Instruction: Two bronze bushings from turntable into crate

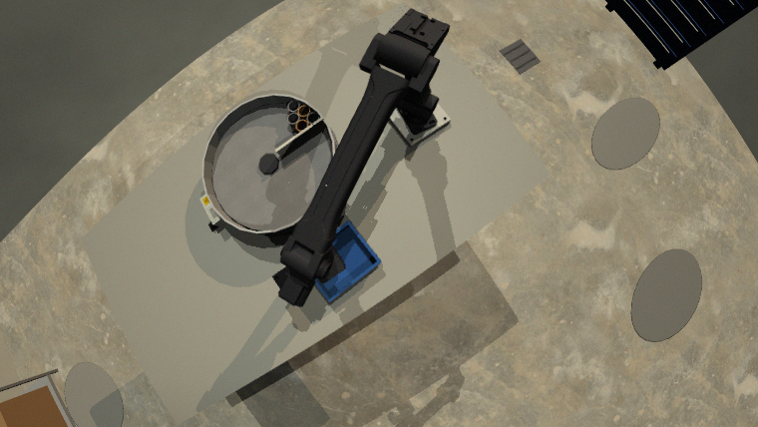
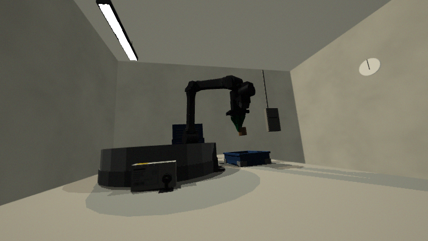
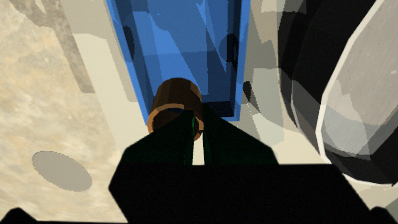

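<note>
The blue crate lies 2 cm to the left of my hand and 13 cm below it. Round my hand: turntable (6 cm ahead, 34 cm to the right, 11 cm below).
</note>
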